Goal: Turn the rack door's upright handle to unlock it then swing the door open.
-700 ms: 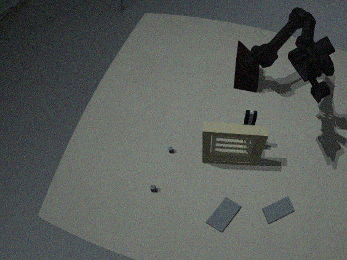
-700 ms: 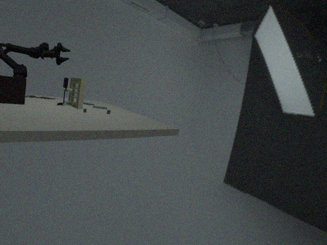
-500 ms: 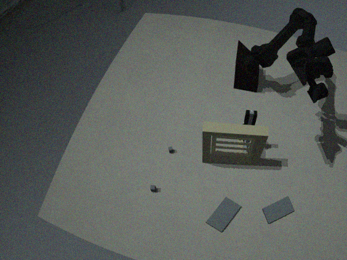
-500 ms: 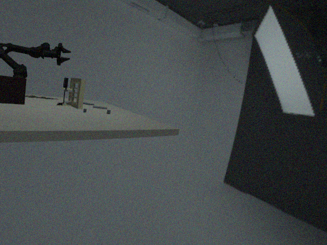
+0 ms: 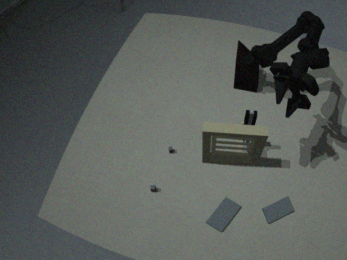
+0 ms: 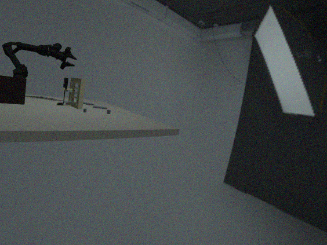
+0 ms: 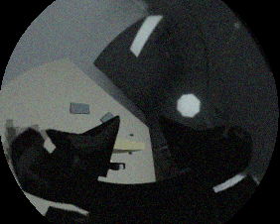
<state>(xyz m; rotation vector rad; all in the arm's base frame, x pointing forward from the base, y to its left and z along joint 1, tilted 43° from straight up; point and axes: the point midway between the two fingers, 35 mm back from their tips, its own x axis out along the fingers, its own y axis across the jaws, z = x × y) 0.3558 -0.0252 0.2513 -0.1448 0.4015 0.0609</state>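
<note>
My gripper tip is 21 cm above the dark upright handle, 9 cm to the left of it and 7 cm past it.
</note>
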